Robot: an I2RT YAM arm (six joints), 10 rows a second.
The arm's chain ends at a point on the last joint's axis. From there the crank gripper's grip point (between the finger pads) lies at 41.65 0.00 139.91 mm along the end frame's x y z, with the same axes.
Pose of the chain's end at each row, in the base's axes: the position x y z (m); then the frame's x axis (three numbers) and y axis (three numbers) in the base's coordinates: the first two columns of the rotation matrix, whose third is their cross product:
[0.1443 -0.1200 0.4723 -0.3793 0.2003 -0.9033 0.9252 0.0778 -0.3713]
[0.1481 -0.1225 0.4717 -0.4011 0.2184 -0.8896 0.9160 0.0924 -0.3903]
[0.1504 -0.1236 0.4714 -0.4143 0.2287 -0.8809 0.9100 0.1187 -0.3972]
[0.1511 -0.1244 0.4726 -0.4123 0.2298 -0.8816 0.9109 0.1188 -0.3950]
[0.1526 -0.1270 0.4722 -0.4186 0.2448 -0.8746 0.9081 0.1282 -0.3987]
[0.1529 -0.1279 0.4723 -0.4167 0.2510 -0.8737 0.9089 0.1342 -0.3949]
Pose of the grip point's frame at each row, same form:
[0.1279 -0.2483 0.4046 -0.3793 0.2003 -0.9033 0.9252 0.0778 -0.3713]
[0.1310 -0.2493 0.4015 -0.4011 0.2184 -0.8896 0.9160 0.0924 -0.3903]
[0.1351 -0.2493 0.3987 -0.4143 0.2287 -0.8809 0.9100 0.1187 -0.3972]
[0.1359 -0.2500 0.3997 -0.4123 0.2298 -0.8816 0.9109 0.1188 -0.3950]
[0.1372 -0.2513 0.3972 -0.4186 0.2448 -0.8746 0.9081 0.1282 -0.3987]
[0.1381 -0.2516 0.3962 -0.4167 0.2510 -0.8737 0.9089 0.1342 -0.3949]

